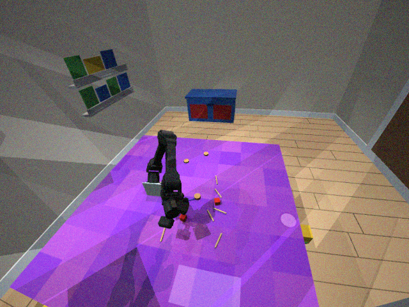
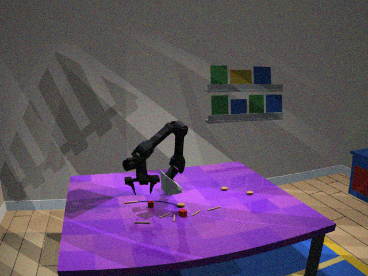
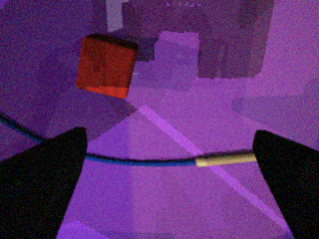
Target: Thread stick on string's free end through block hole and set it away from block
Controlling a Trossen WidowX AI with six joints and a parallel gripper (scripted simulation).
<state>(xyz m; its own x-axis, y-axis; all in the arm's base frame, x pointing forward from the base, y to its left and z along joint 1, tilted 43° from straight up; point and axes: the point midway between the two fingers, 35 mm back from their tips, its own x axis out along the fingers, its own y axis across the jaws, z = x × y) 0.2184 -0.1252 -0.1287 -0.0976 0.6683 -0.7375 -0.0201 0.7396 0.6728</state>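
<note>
The thin wooden stick is 60 mm below my gripper tip, 50 mm to the right of it and 50 mm behind it. The rest, counted from my gripper tip: red block 50 mm below, 40 mm to the left, 20 mm ahead; then round wooden button 200 mm to the left, 60 mm below, 60 mm ahead.
</note>
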